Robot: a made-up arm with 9 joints. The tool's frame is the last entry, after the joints.
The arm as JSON. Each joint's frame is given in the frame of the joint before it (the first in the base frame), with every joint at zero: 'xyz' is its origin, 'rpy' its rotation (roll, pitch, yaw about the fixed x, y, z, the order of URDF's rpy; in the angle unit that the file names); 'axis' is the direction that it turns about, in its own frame. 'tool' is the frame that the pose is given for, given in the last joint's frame.
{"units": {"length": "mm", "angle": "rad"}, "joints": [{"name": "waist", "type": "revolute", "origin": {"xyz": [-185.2, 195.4, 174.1], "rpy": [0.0, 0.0, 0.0]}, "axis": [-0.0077, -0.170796, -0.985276]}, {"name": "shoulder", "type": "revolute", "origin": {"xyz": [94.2, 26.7, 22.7], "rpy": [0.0, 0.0, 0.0]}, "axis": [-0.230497, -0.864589, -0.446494]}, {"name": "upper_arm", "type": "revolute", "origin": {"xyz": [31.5, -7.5, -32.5], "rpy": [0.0, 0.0, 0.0]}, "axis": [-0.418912, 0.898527, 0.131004]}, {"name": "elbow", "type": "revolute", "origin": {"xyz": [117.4, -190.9, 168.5], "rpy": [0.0, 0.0, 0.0]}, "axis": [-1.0, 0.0, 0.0]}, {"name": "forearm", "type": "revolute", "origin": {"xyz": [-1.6, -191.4, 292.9], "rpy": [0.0, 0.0, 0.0]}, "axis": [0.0, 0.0, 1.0]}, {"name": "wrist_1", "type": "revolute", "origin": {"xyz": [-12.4, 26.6, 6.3], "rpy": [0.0, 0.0, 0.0]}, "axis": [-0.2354, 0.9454, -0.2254]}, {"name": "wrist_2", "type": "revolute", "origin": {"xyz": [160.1, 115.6, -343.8], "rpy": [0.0, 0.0, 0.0]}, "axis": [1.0, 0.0, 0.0]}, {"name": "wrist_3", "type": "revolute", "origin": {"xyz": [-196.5, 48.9, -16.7], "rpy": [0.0, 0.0, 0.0]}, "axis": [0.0, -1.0, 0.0]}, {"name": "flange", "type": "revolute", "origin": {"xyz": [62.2, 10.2, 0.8], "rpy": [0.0, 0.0, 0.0]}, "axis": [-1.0, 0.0, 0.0]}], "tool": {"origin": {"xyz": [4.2, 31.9, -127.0], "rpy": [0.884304, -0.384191, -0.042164]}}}
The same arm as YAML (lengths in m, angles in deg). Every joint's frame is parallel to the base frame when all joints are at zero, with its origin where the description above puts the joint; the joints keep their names.
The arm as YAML. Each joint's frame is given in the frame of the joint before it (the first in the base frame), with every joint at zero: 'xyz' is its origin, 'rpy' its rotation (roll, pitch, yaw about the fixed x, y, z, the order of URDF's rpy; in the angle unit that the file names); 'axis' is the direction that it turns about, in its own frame. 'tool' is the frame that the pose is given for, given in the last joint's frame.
units:
  length: m
  angle: deg
joints:
  - name: waist
    type: revolute
    origin:
      xyz: [-0.1852, 0.1954, 0.1741]
      rpy: [0.0, 0.0, 0.0]
    axis: [-0.0077, -0.170796, -0.985276]
  - name: shoulder
    type: revolute
    origin:
      xyz: [0.0942, 0.0267, 0.0227]
      rpy: [0.0, 0.0, 0.0]
    axis: [-0.230497, -0.864589, -0.446494]
  - name: upper_arm
    type: revolute
    origin:
      xyz: [0.0315, -0.0075, -0.0325]
      rpy: [0.0, 0.0, 0.0]
    axis: [-0.418912, 0.898527, 0.131004]
  - name: elbow
    type: revolute
    origin:
      xyz: [0.1174, -0.1909, 0.1685]
      rpy: [0.0, 0.0, 0.0]
    axis: [-1.0, 0.0, 0.0]
  - name: forearm
    type: revolute
    origin:
      xyz: [-0.0016, -0.1914, 0.2929]
      rpy: [0.0, 0.0, 0.0]
    axis: [0.0, 0.0, 1.0]
  - name: wrist_1
    type: revolute
    origin:
      xyz: [-0.0124, 0.0266, 0.0063]
      rpy: [0.0, 0.0, 0.0]
    axis: [-0.2354, 0.9454, -0.2254]
  - name: wrist_2
    type: revolute
    origin:
      xyz: [0.1601, 0.1156, -0.3438]
      rpy: [0.0, 0.0, 0.0]
    axis: [1.0, 0.0, 0.0]
  - name: wrist_3
    type: revolute
    origin:
      xyz: [-0.1965, 0.0489, -0.0167]
      rpy: [0.0, 0.0, 0.0]
    axis: [0.0, -1.0, 0.0]
  - name: flange
    type: revolute
    origin:
      xyz: [0.0622, 0.0102, 0.0008]
      rpy: [0.0, 0.0, 0.0]
    axis: [-1.0, 0.0, 0.0]
tool:
  origin:
    xyz: [0.0042, 0.0319, -0.127]
    rpy: [50.67, -22.01, -2.42]

